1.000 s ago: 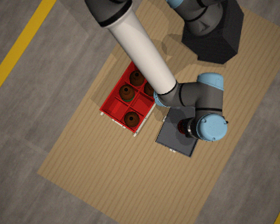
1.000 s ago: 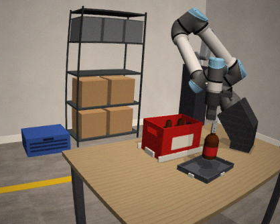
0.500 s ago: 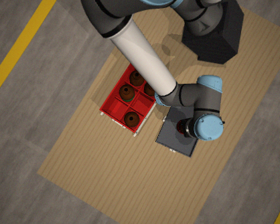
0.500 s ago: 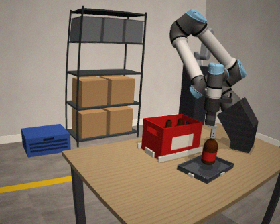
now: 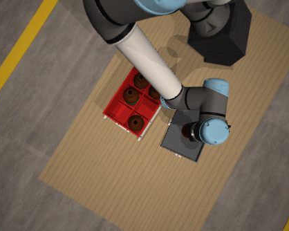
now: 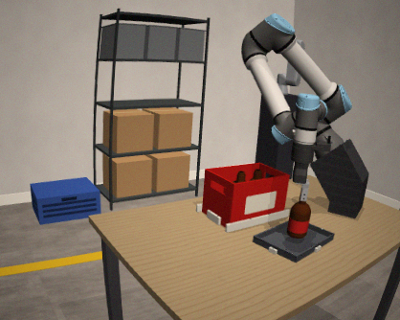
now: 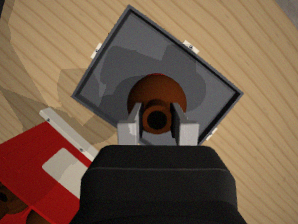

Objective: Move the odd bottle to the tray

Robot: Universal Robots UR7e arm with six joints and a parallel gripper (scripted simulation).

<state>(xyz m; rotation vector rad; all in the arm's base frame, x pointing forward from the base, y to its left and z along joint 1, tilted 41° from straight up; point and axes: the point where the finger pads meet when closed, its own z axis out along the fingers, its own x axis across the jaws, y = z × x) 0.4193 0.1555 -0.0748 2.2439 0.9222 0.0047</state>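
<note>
The dark grey tray lies 17 cm below my hand. Round my hand: red crate 28 cm to the right, 9 cm below, 1 cm behind.
</note>
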